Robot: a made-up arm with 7 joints.
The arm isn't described. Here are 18 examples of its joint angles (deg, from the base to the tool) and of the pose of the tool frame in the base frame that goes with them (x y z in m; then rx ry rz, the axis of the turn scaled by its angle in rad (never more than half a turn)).
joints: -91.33 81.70 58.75 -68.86 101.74 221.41 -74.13
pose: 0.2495 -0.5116 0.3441 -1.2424 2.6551 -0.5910
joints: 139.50 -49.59 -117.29 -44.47 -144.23 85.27 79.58
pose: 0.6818 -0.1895 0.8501 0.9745 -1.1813 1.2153
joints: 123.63 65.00 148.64 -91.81 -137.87 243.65 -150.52
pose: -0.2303 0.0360 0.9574 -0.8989 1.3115 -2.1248
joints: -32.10 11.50 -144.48 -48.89 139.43 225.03 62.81
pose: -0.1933 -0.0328 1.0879 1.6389 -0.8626 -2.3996
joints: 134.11 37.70 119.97 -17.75 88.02 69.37 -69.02
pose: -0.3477 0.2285 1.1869 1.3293 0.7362 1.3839
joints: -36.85 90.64 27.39 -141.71 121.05 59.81 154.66
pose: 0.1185 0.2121 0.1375 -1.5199 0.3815 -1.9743
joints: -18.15 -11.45 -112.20 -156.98 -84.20 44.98 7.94
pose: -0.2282 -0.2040 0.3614 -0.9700 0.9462 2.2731
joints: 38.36 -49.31 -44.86 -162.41 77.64 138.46 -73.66
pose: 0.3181 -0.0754 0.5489 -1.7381 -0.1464 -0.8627
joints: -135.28 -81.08 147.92 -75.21 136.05 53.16 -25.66
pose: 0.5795 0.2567 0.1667 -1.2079 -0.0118 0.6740
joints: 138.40 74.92 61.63 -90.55 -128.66 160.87 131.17
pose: -0.5677 -0.1187 0.4282 -0.8759 -2.1753 0.8016
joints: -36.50 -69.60 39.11 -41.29 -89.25 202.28 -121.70
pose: -0.3048 0.4926 0.8462 -0.9915 -0.5255 -0.7550
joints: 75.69 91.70 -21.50 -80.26 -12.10 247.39 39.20
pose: 0.2275 0.4061 0.1739 -1.6836 -1.0984 -0.9684
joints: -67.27 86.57 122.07 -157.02 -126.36 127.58 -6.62
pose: 0.1474 0.2222 0.6985 1.0997 1.9171 1.7267
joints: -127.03 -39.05 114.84 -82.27 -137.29 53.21 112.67
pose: 0.6514 0.0614 0.7696 -0.4222 -0.3695 1.6559
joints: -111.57 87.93 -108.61 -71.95 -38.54 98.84 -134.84
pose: -0.6362 -0.3156 0.6827 -0.6959 0.4895 0.8838
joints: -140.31 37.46 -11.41 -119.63 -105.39 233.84 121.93
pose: -0.3321 -0.2478 0.4295 -0.6058 2.6772 -1.0809
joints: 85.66 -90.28 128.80 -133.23 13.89 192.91 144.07
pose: -0.3794 -0.1213 0.2440 -1.4260 -1.5249 0.0566
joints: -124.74 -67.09 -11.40 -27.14 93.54 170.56 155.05
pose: 0.2279 0.5501 0.9247 -0.7239 0.0946 -1.1341
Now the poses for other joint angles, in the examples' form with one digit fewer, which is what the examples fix.
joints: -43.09 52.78 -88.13 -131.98 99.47 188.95 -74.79
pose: -0.261 -0.298 0.623 0.731 -1.756 -0.389
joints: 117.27 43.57 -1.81 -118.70 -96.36 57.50 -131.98
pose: -0.156 0.449 0.249 -0.984 0.443 -1.432
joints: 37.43 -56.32 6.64 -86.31 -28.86 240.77 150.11
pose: -0.166 -0.045 1.055 -0.057 -0.703 -0.145
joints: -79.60 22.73 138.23 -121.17 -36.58 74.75 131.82
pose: 0.292 0.371 0.736 2.195 -1.471 0.602
